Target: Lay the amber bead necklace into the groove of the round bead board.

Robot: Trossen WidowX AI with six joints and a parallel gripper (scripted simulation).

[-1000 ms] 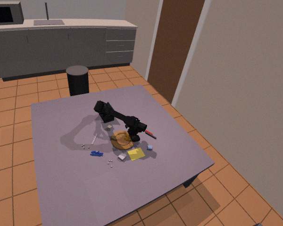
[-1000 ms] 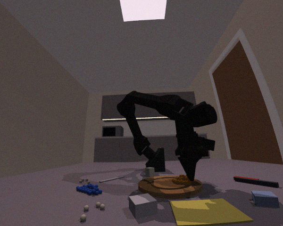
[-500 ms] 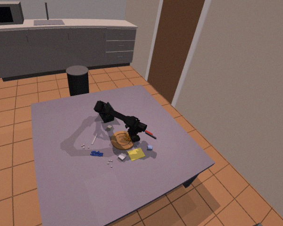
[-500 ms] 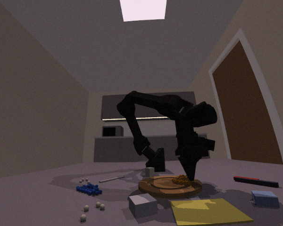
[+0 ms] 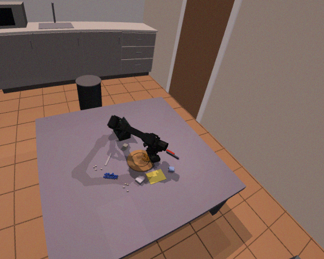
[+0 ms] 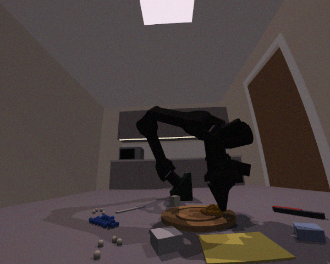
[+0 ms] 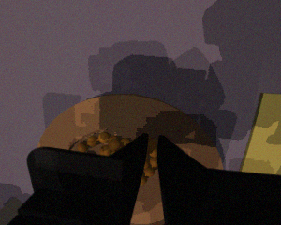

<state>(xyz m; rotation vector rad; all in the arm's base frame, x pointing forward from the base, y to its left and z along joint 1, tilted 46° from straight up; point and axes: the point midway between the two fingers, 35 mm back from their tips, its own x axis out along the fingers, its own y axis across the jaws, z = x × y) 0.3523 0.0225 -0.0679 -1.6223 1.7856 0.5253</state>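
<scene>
Now: gripper tip 30 mm past the round wooden bead board, 60 mm to the left of it and 10 mm above it. The rest, counted from my gripper tip: blue block (140 mm ahead, 90 mm to the left, 10 mm below); red-and-black tool (20 mm ahead, 190 mm to the left, 20 mm below); yellow pad (140 mm ahead, 40 mm to the right, 20 mm below).
</scene>
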